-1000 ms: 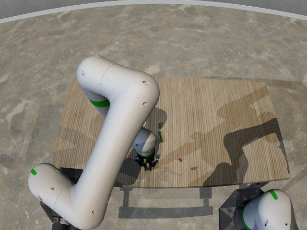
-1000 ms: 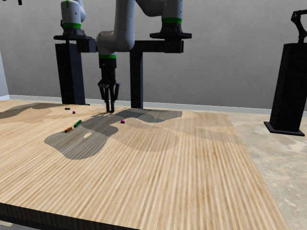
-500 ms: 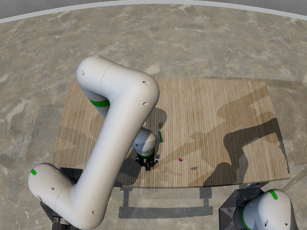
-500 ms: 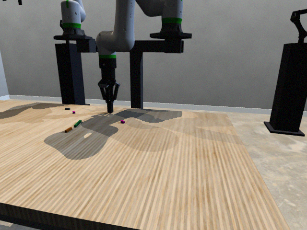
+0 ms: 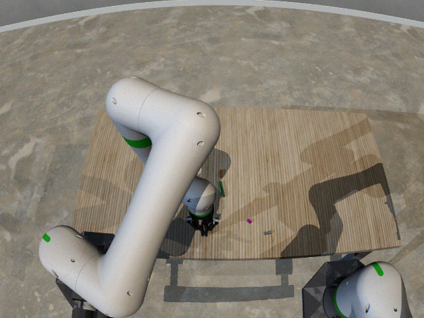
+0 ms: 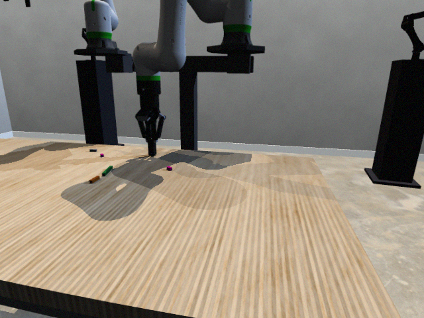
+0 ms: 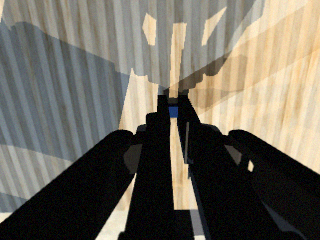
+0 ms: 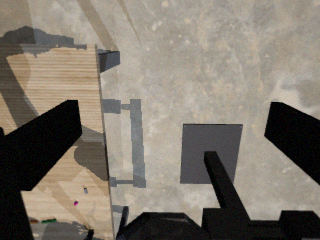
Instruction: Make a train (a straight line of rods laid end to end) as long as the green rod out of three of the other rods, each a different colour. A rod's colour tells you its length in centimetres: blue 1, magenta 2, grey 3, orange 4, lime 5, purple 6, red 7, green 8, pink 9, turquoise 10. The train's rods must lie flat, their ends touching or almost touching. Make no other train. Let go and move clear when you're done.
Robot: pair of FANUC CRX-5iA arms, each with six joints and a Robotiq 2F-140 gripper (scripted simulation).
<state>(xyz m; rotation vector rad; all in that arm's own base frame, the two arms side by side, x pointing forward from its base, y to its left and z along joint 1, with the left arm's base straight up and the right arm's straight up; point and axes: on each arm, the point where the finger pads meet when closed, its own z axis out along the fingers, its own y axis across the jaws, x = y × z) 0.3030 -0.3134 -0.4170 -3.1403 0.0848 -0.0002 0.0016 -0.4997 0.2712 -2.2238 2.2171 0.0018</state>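
Right now the green rod is 23 cm ahead of my left hand, 5 cm to the right of it and 3 cm below it. From my left hand the other things lie so: grey rod (28 cm to the right, 3 cm below, 3 cm ahead); then blue rod (3 cm below); then orange rod (32 cm ahead, 3 cm to the right, 3 cm below).
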